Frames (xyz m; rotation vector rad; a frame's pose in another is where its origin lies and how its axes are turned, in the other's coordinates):
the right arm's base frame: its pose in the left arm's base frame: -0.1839 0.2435 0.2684 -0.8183 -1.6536 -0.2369
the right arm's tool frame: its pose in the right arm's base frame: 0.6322 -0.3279 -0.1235 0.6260 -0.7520 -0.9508
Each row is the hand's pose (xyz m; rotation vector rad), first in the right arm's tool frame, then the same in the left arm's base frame.
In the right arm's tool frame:
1: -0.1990 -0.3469 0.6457 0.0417 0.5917 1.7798
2: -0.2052 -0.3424 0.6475 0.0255 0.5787 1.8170
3: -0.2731 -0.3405 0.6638 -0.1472 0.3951 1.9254
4: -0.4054 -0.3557 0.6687 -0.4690 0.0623 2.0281
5: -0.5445 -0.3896 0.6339 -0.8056 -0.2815 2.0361
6: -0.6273 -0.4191 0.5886 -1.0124 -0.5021 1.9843
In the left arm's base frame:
1: -0.3822 -0.1289 0.2827 -1.5377 -1.5745 0.6634
2: -0.3797 -0.1227 0.2785 -1.5830 -1.5605 0.6549
3: -0.3354 -0.0989 0.2301 -1.7959 -1.6203 0.4866
4: -0.2287 -0.0683 0.1563 -2.1100 -1.7160 0.1226
5: -0.0899 -0.0501 0.1105 -2.3561 -1.7846 -0.3249
6: 0.0086 -0.0462 0.1030 -2.4604 -1.8221 -0.6441

